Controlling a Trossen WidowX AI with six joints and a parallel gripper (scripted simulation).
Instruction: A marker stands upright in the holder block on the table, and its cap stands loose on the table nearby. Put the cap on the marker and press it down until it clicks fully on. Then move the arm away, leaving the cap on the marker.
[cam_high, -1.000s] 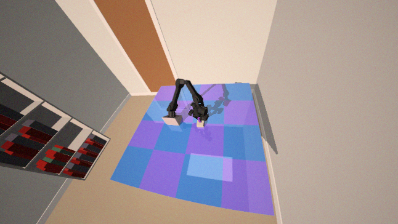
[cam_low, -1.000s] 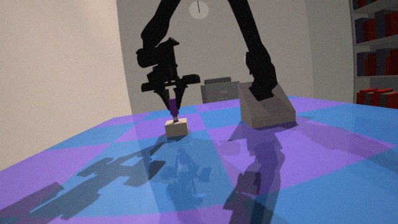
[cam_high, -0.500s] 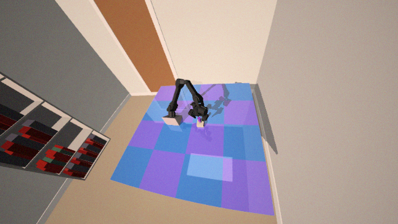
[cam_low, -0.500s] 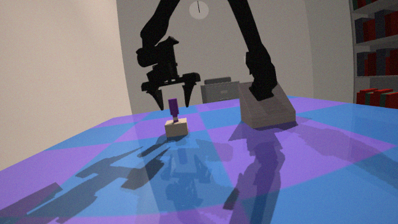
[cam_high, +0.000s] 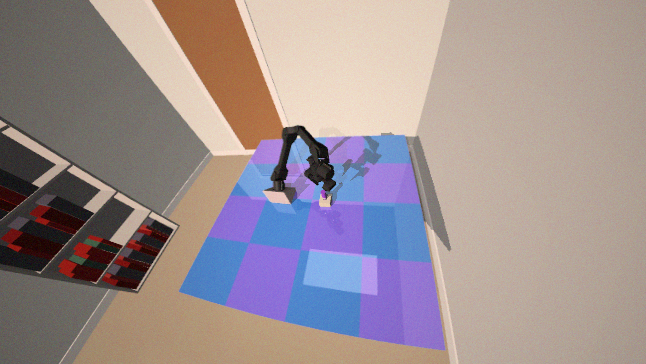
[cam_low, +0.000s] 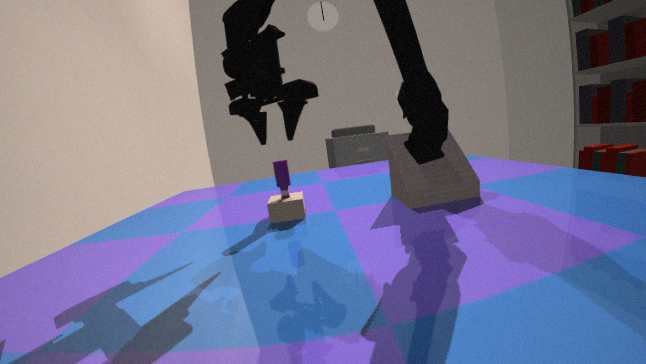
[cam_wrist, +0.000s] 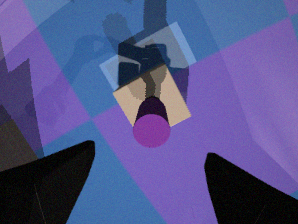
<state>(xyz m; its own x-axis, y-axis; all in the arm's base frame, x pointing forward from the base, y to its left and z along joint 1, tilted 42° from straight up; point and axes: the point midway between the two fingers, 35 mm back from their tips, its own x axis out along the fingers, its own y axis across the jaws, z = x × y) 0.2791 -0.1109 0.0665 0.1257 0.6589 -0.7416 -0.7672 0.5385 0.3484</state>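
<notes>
My gripper tip is now 60 mm above the purple cap. The rest, counted from my gripper tip: tan holder block: 130 mm below.
</notes>
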